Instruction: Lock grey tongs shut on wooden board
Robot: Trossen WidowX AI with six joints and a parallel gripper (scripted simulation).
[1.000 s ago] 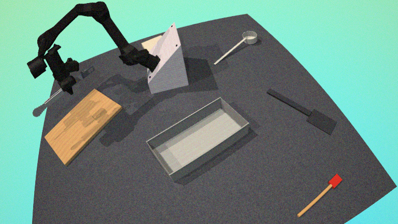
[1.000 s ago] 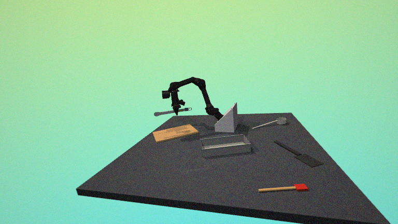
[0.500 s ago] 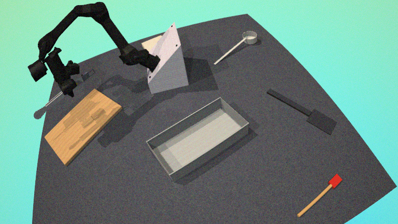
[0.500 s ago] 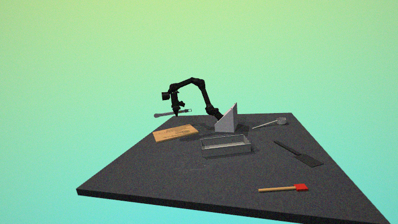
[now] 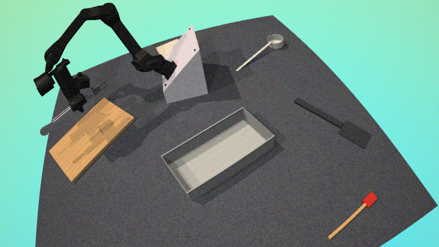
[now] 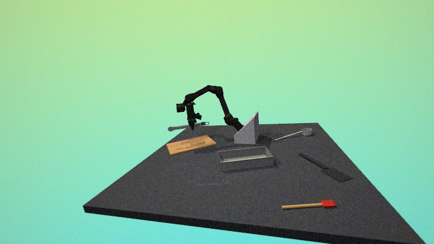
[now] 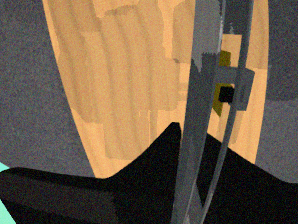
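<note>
Now: gripper tip 1 cm short of the wooden board, 3 cm to the left of it and 11 cm above it. Round my gripper tip: roasting tin: 34 cm ahead, 40 cm to the left, 9 cm below; black spatula: 43 cm ahead, 81 cm to the left, 12 cm below.
</note>
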